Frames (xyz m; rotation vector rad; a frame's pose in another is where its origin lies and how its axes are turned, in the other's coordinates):
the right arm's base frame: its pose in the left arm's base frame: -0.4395 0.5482 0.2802 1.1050 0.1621 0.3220
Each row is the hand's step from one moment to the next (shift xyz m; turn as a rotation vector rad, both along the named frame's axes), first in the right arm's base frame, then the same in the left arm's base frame.
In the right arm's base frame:
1: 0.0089 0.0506 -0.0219 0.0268 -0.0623 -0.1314
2: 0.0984 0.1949 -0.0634 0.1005 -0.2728 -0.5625
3: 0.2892 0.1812 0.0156 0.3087 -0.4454 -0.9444
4: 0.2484 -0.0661 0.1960 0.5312 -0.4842 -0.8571
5: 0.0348 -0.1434 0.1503 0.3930 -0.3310 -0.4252
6: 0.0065 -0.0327 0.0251 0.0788 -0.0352 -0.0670
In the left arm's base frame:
1: -0.0067 0.0423 0.0359 -0.0016 0.0951 -0.1133
2: 0.0405 0.1664 0.1495 -0.0191 0.3997 -0.4907
3: 0.2453 0.1575 0.1781 0.0976 0.7230 -0.8083
4: 0.3017 -0.1105 0.0354 0.3390 0.7073 -0.7975
5: 0.1009 -0.1746 -0.0607 0.3060 0.3570 -0.4730
6: 0.0190 -0.0325 -0.0180 0.0612 0.0688 -0.0588

